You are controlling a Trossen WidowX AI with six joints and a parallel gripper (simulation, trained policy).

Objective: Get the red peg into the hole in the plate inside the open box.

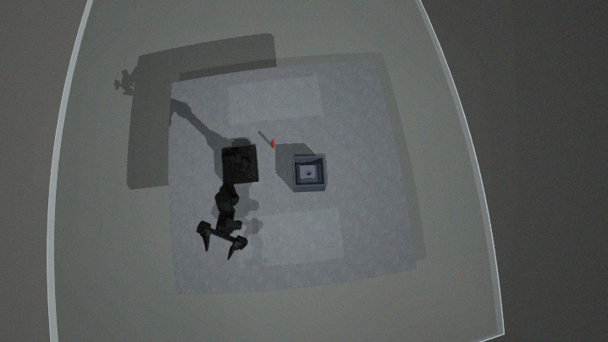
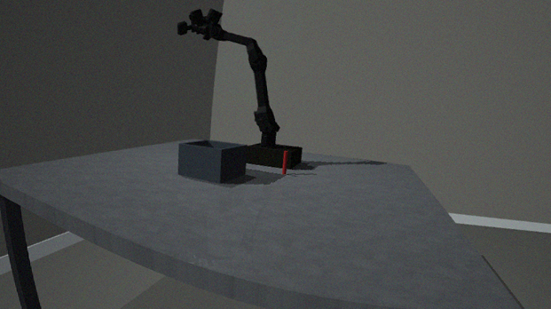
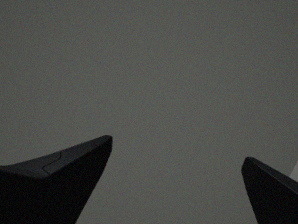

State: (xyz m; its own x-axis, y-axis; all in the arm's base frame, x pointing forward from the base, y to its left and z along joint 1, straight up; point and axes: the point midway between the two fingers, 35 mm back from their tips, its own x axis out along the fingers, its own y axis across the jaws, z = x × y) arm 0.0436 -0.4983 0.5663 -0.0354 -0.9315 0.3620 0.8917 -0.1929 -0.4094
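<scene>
My gripper tip is now 10 cm short of the red peg, 68 cm to the right of it and 61 cm above it. Round my gripper tip: grey box 30 cm ahead, 52 cm to the left, 62 cm below; pale plate 30 cm ahead, 52 cm to the left, 60 cm below.
</scene>
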